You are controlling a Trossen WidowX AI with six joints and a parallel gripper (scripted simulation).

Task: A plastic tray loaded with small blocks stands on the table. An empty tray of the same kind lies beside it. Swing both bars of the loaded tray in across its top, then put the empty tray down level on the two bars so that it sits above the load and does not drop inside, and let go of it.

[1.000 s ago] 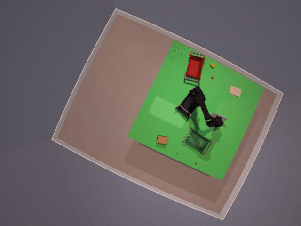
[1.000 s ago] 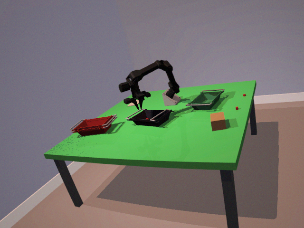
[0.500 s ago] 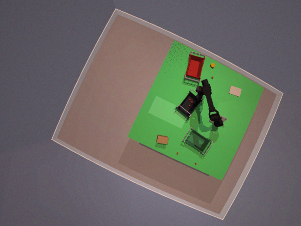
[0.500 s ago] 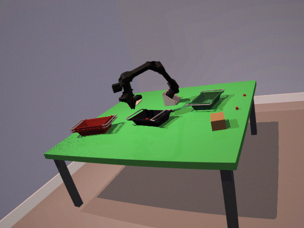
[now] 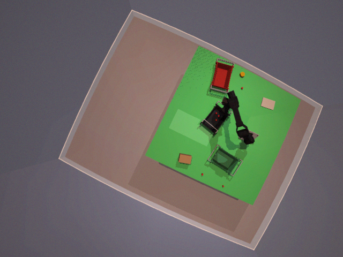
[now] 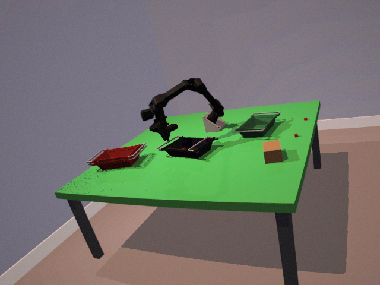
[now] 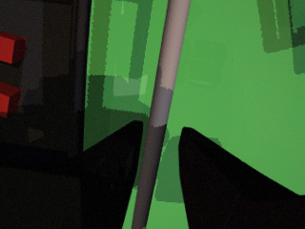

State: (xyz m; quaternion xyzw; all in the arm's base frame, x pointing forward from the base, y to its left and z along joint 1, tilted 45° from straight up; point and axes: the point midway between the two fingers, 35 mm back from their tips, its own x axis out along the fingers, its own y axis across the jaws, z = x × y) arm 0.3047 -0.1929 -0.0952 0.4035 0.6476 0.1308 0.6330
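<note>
Right now my gripper tip is 52 cm to the right of the green tray, 17 cm past it and 2 cm above it. The rest, counted from my gripper tip: brown box: 62 cm to the left, 23 cm ahead, 4 cm below; tan flat plate: 47 cm behind, 20 cm to the right, 7 cm below.
</note>
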